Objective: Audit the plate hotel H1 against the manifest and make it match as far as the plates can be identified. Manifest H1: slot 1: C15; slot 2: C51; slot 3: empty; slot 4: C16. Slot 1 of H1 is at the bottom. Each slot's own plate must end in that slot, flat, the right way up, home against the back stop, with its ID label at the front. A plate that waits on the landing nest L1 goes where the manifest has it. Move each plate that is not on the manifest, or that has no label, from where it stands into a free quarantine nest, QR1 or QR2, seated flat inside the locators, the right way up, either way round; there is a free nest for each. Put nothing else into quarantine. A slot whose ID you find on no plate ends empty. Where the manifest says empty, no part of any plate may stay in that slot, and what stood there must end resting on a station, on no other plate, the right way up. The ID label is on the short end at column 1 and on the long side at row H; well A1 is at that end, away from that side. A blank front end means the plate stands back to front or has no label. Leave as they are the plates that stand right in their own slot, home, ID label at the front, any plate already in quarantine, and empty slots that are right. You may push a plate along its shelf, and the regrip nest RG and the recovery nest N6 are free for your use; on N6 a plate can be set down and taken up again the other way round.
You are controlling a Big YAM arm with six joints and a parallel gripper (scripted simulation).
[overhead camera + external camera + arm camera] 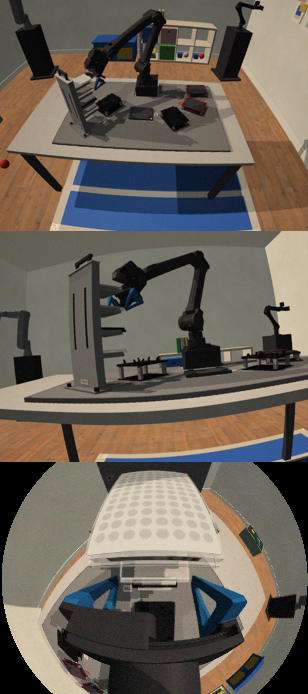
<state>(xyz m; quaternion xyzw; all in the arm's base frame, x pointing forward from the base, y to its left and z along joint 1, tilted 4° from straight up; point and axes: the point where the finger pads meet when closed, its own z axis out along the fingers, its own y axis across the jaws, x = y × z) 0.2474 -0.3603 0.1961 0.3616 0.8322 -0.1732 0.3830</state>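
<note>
Now: the dark plate 5 cm ahead of my hand, 5 cm to the right of it and 7 cm below it. From my hand the other things lie so: plate hotel H1: 10 cm ahead, 11 cm to the right, 6 cm below.
</note>
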